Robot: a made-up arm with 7 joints. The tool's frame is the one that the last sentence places.
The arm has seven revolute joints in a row. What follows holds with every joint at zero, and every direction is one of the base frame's.
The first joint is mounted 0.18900 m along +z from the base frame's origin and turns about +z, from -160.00 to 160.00 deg.
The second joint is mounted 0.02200 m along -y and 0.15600 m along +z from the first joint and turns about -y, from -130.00 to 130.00 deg.
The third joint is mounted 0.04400 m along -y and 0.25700 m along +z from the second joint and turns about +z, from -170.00 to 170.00 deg.
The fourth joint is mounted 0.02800 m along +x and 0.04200 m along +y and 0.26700 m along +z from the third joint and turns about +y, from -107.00 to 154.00 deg.
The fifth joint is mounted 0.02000 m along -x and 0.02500 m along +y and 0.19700 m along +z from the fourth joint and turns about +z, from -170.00 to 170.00 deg.
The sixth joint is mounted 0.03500 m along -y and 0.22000 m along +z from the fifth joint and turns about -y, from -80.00 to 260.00 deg.
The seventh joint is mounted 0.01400 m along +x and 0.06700 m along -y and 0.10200 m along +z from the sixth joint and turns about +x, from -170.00 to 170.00 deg.
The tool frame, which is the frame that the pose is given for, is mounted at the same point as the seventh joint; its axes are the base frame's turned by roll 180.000, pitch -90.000 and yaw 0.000 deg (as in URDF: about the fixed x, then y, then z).
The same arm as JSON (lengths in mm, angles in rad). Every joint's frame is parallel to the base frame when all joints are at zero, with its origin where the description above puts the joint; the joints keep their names.
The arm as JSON. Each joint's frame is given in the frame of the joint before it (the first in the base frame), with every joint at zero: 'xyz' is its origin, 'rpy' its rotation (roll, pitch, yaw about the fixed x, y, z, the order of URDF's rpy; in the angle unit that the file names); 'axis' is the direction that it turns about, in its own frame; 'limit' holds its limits. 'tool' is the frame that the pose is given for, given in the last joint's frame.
{
  "units": {
    "length": "mm",
    "angle": "rad"
  },
  "joints": [
    {
      "name": "joint 1",
      "type": "revolute",
      "origin": {
        "xyz": [
          0.0,
          0.0,
          189.0
        ],
        "rpy": [
          0.0,
          0.0,
          0.0
        ]
      },
      "axis": "+z",
      "limit": {
        "lower": -2.7925,
        "upper": 2.7925
      }
    },
    {
      "name": "joint 2",
      "type": "revolute",
      "origin": {
        "xyz": [
          0.0,
          -22.0,
          156.0
        ],
        "rpy": [
          0.0,
          0.0,
          0.0
        ]
      },
      "axis": "-y",
      "limit": {
        "lower": -2.2689,
        "upper": 2.2689
      }
    },
    {
      "name": "joint 3",
      "type": "revolute",
      "origin": {
        "xyz": [
          0.0,
          -44.0,
          257.0
        ],
        "rpy": [
          0.0,
          0.0,
          0.0
        ]
      },
      "axis": "+z",
      "limit": {
        "lower": -2.9671,
        "upper": 2.9671
      }
    },
    {
      "name": "joint 4",
      "type": "revolute",
      "origin": {
        "xyz": [
          28.0,
          42.0,
          267.0
        ],
        "rpy": [
          0.0,
          0.0,
          0.0
        ]
      },
      "axis": "+y",
      "limit": {
        "lower": -1.8675,
        "upper": 2.6878
      }
    },
    {
      "name": "joint 5",
      "type": "revolute",
      "origin": {
        "xyz": [
          -20.0,
          25.0,
          197.0
        ],
        "rpy": [
          0.0,
          0.0,
          0.0
        ]
      },
      "axis": "+z",
      "limit": {
        "lower": -2.9671,
        "upper": 2.9671
      }
    },
    {
      "name": "joint 6",
      "type": "revolute",
      "origin": {
        "xyz": [
          0.0,
          -35.0,
          220.0
        ],
        "rpy": [
          0.0,
          0.0,
          0.0
        ]
      },
      "axis": "-y",
      "limit": {
        "lower": -1.3963,
        "upper": 4.5379
      }
    },
    {
      "name": "joint 7",
      "type": "revolute",
      "origin": {
        "xyz": [
          14.0,
          -67.0,
          102.0
        ],
        "rpy": [
          0.0,
          0.0,
          0.0
        ]
      },
      "axis": "+x",
      "limit": {
        "lower": -2.9671,
        "upper": 2.9671
      }
    }
  ],
  "tool": {
    "origin": {
      "xyz": [
        0.0,
        0.0,
        0.0
      ],
      "rpy": [
        3.1416,
        -1.5708,
        0.0
      ]
    }
  }
}

